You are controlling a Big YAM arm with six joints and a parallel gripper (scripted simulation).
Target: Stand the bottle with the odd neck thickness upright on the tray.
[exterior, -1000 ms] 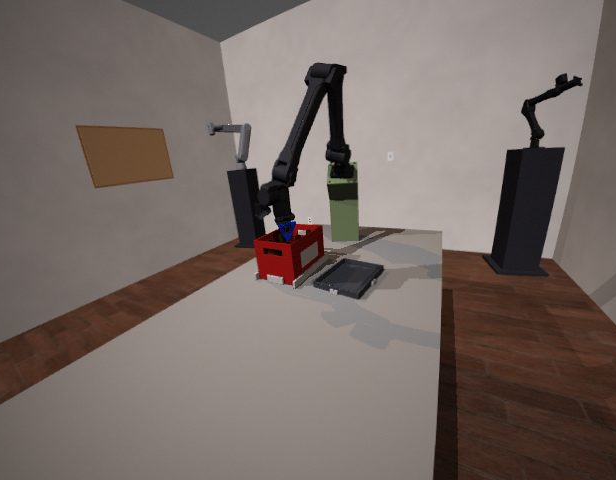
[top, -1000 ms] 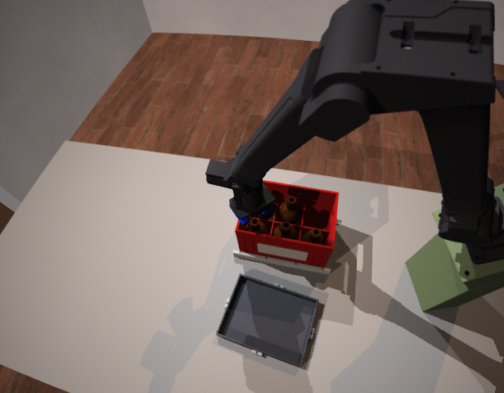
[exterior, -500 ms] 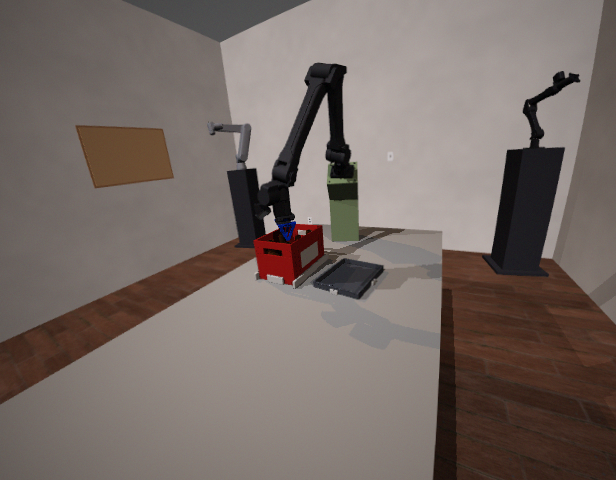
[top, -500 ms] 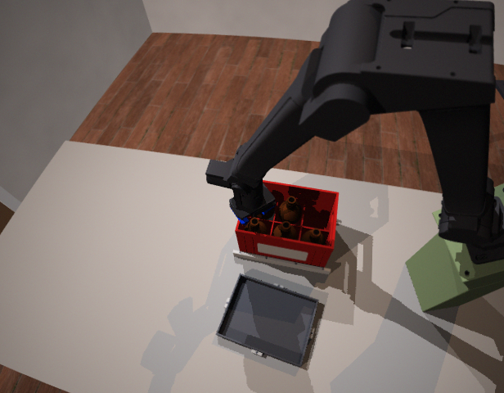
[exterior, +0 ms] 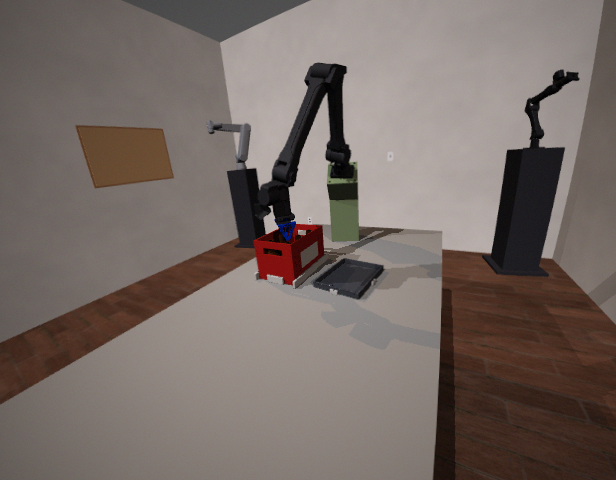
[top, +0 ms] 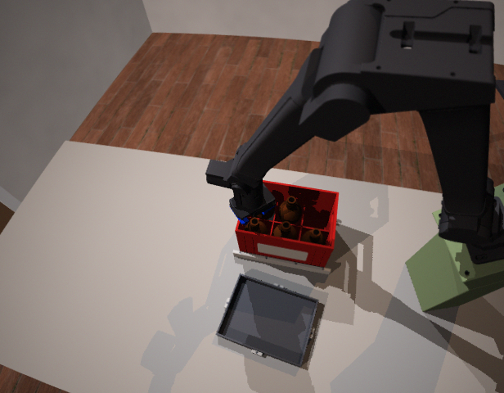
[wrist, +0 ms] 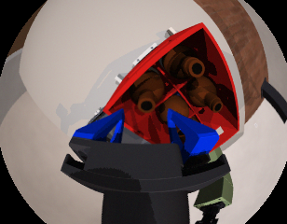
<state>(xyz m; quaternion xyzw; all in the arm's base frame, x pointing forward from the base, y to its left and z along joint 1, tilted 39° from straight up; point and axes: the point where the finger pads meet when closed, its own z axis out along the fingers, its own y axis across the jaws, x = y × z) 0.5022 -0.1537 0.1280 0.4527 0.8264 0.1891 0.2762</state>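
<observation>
My hand is 100 mm above the brown bottle. From my hand the other things lie so: dark grey tray (40 mm behind, 240 mm to the left, 180 mm below); crate (100 mm behind, 30 mm to the right, 110 mm below).
</observation>
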